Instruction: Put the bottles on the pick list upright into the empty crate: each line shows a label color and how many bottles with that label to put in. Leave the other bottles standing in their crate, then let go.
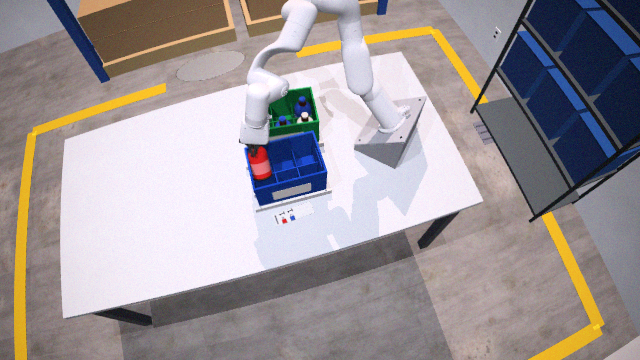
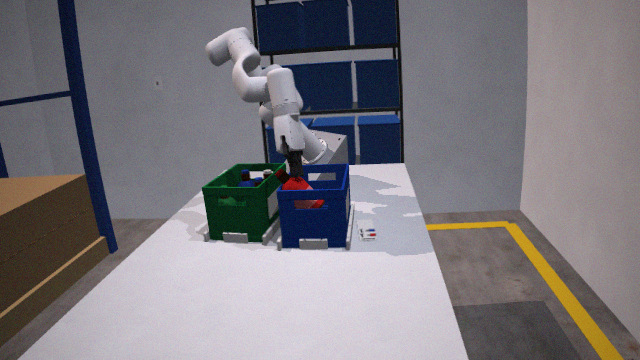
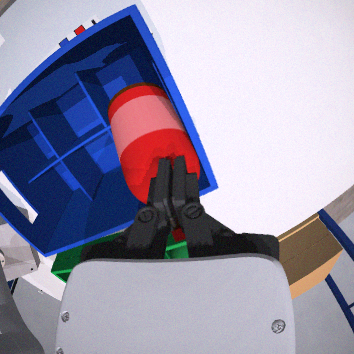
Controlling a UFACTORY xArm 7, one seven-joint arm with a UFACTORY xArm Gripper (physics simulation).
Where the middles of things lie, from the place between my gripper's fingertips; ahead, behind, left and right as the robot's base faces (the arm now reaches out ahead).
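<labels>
For the red bottle (image 3: 145, 127), my hand is 60 mm above it and 10 mm past it.
</labels>
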